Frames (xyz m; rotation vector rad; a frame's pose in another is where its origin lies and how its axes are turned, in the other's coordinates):
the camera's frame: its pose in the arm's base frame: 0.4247 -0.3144 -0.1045 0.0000 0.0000 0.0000
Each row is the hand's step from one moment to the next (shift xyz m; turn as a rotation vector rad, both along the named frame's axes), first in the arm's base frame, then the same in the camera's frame.
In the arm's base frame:
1: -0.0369 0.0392 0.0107 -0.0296 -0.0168 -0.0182
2: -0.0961 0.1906 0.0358 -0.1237 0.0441 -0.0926
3: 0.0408 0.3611 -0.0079 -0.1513 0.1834 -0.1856
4: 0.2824 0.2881 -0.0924 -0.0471 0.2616 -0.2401
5: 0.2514 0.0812 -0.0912 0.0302 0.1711 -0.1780
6: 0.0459 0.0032 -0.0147 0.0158 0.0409 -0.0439
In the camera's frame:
1: -0.0369 0.0392 0.0107 -0.0296 -0.0168 -0.0182
2: -0.0961 0.1906 0.0358 -0.1237 0.0441 -0.0926
3: 0.0408 0.3611 -0.0079 -0.1513 0.1834 -0.1856
4: 0.2824 0.2881 -0.0924 -0.0471 0.2616 -0.2401
5: 0.2514 0.0812 -0.0912 0.0302 0.1711 -0.1780
6: 0.0459 0.0032 -0.0147 0.0158 0.0409 -0.0439

